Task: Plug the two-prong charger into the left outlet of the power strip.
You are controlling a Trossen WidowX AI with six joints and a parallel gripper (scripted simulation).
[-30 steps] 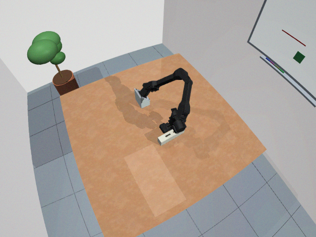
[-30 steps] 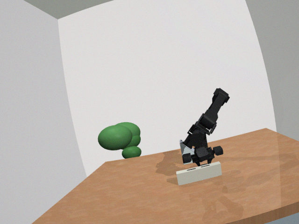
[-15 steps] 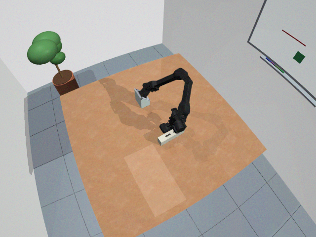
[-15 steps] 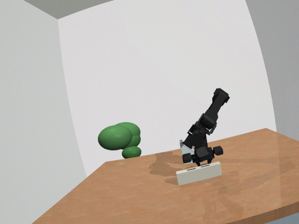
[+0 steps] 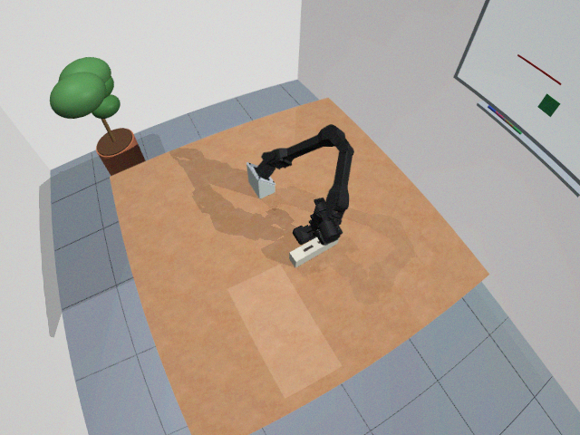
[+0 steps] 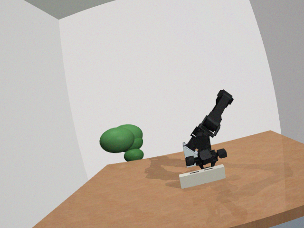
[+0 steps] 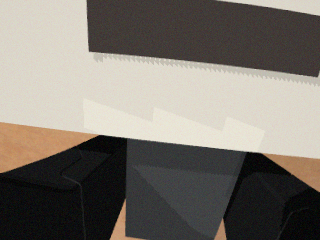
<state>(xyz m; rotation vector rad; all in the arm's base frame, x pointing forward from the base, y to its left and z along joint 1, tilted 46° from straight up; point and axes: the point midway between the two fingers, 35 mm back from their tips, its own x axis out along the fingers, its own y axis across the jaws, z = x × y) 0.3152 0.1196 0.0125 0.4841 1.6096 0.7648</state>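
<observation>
My gripper tip is 2 cm short of the dark charger and 1 cm below it.
</observation>
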